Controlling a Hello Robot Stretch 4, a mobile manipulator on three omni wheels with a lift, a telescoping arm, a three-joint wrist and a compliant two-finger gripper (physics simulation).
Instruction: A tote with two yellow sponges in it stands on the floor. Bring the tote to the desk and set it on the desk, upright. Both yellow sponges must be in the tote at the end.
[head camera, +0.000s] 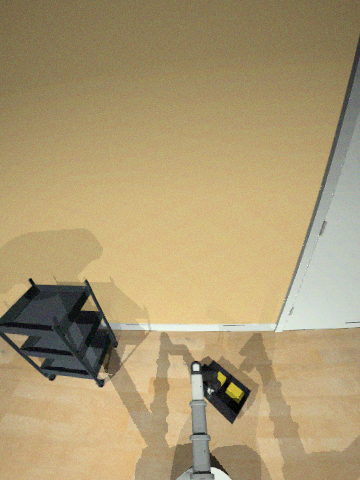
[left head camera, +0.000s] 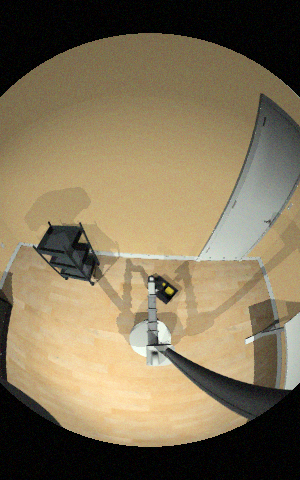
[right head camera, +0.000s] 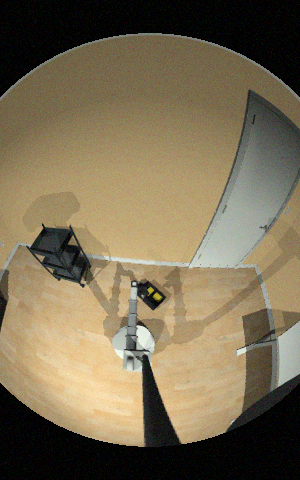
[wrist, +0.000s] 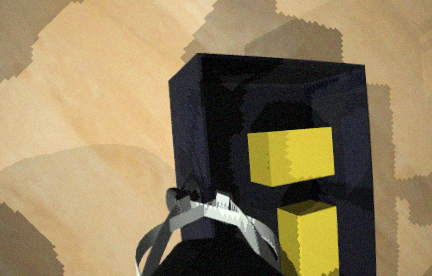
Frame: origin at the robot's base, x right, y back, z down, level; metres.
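Seen in the pictures: gripper, between the fingertips: (head camera: 211, 394) (left head camera: 156, 291) (right head camera: 143, 297) (wrist: 203, 192).
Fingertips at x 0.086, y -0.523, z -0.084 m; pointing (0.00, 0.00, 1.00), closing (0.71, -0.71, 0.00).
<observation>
A point is followed by its place in that frame.
The black tote (head camera: 231, 416) @(x 0.192, y -0.406, z -0.090 m) (left head camera: 165, 299) @(x 0.183, y -0.421, z -0.103 m) (right head camera: 152, 305) @(x 0.187, y -0.420, z -0.109 m) (wrist: 187, 125) @(x 0.032, y -0.562, z -0.097 m) is at the floor beside the arm's end. In the wrist view it looks tilted, with the side face of its left wall showing. Whether its base touches the floor cannot be told. Two yellow sponges lie inside: one sponge (head camera: 234, 391) (wrist: 300, 157) shows whole in the wrist view, and the other sponge (head camera: 221, 378) (wrist: 315, 240) is cut by the lower edge. My gripper (wrist: 203, 192) @(x 0.086, y -0.523, z -0.084 m) is shut on the tote's left wall, a finger on either side. No desk can be made out for certain.
A dark three-shelf cart (head camera: 27, 327) @(x -0.977, y -0.675, z -0.635 m) (left head camera: 60, 248) @(x -0.862, y -0.707, z -0.635 m) stands at the left by the wall. A door (head camera: 330, 260) @(x 0.911, y -0.989, z -0.753 m) (right head camera: 225, 215) @(x 0.832, y -0.993, z -0.922 m) is at the right. A white piece of furniture (left head camera: 294, 350) (right head camera: 290, 355) shows at the right edge. A dark object (left head camera: 3, 340) @(x -2.217, y 0.683, z -0.032 m) shows at the left edge.
</observation>
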